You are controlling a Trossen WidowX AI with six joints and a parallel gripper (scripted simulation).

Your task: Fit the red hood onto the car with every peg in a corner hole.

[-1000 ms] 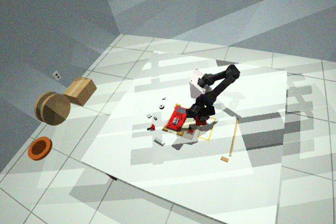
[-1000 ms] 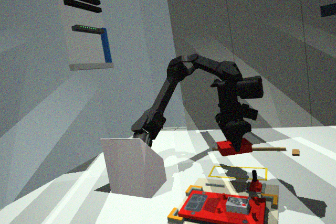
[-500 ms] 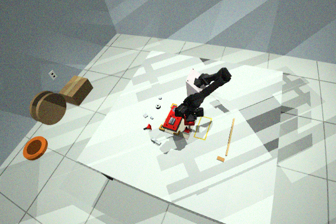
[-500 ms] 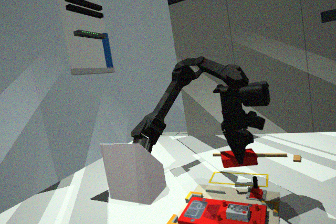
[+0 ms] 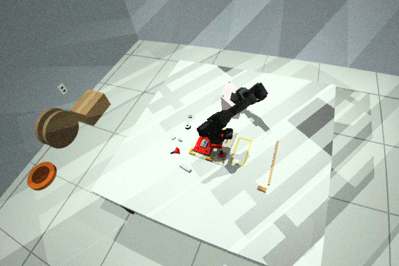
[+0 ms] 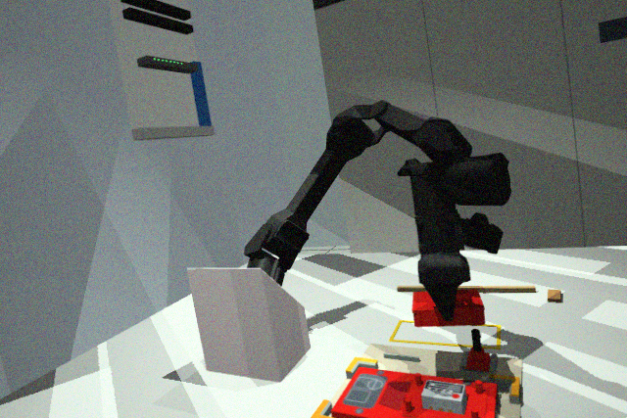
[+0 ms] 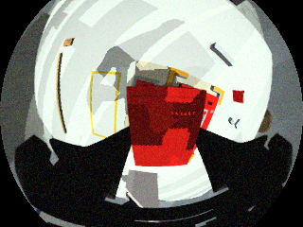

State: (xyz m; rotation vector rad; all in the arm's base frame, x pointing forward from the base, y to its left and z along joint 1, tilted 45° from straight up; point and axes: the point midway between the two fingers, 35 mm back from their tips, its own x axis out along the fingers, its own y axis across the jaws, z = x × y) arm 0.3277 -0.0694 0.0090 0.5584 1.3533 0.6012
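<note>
The grey engine block lies 1 cm behind my gripper tip, 8 cm to the right of it and 9 cm below it. From my gripper tip the other things lie so: red hood: 1 cm above; wooden stick: 2 cm ahead, 34 cm to the left, 10 cm below.
</note>
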